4 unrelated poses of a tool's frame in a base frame.
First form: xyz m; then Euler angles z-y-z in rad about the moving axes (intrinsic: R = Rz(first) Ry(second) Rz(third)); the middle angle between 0 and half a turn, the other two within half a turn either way.
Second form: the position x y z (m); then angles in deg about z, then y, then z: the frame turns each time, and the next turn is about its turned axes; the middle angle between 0 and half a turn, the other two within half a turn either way. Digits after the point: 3 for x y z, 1 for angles.
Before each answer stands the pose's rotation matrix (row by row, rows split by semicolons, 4 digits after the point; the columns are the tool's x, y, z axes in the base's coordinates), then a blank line. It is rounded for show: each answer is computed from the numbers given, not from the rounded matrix.
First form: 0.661, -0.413, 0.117, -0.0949, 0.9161, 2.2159
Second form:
-0.2888 -0.5413 0.7897; 0.8301 -0.5525 -0.0752; 0.4770 0.6338 0.6089

0.661, -0.413, 0.117, -5.4, 52.5, 127.0
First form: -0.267, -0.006, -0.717, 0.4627, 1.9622, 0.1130
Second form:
-0.3895 -0.4050 0.8272; -0.0683 0.9083 0.4126; -0.9185 0.1042 -0.3815

-0.267, -0.006, -0.717, 26.5, 112.4, 6.5
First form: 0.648, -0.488, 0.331, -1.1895, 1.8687, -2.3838
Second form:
-0.5586 -0.7493 0.3557; -0.4537 -0.0830 -0.8873; 0.6944 -0.6570 -0.2935

0.648, -0.488, 0.331, -68.2, 107.1, -136.6
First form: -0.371, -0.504, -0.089, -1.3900, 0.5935, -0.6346
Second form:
-0.4632 0.8806 0.1006; -0.7633 -0.3387 -0.5502; -0.4504 -0.3316 0.8290

-0.371, -0.504, -0.089, -79.6, 34.0, -36.4
